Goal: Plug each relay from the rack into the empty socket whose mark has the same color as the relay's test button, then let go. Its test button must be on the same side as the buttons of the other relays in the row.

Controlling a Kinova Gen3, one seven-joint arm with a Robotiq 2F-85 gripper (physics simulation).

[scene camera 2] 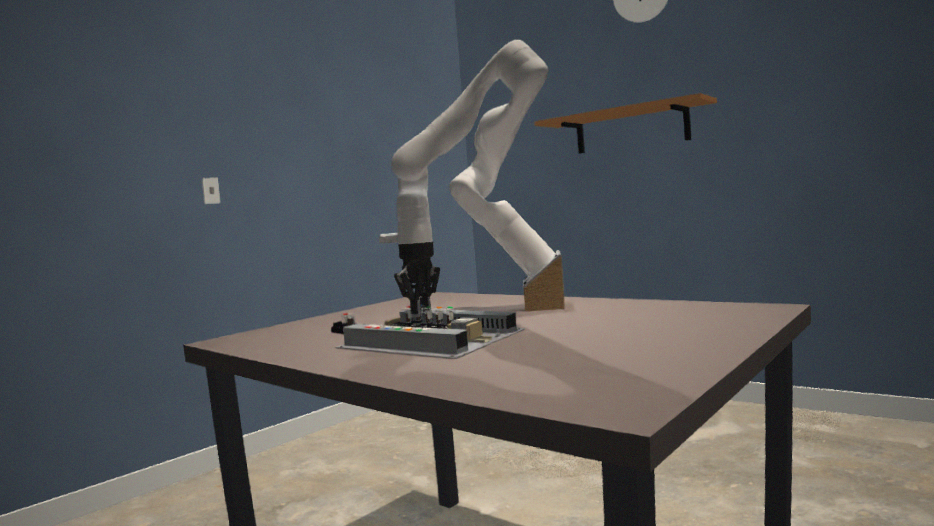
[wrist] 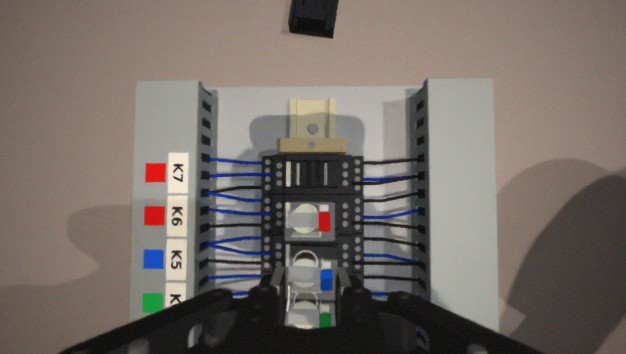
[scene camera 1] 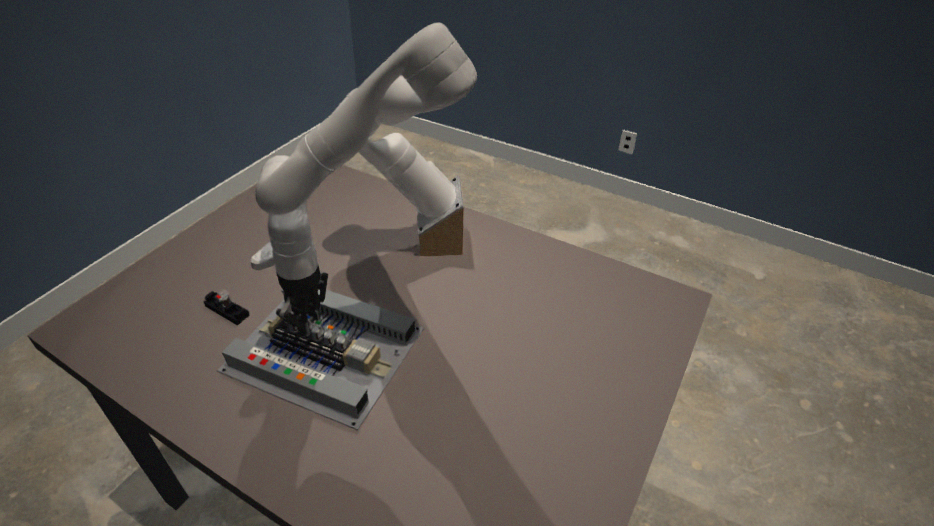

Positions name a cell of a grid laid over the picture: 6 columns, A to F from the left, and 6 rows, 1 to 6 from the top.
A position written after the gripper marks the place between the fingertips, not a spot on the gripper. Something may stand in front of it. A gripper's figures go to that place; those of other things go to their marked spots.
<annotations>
The gripper (wrist: C5): 0.18 m from the lens. A beige end block (wrist: D3): 0.18 m from the lens. A grey board (wrist: D3) is 0.23 m from the lens. The marked spots on the beige end block and the grey board are 0.06 m apart.
</annotations>
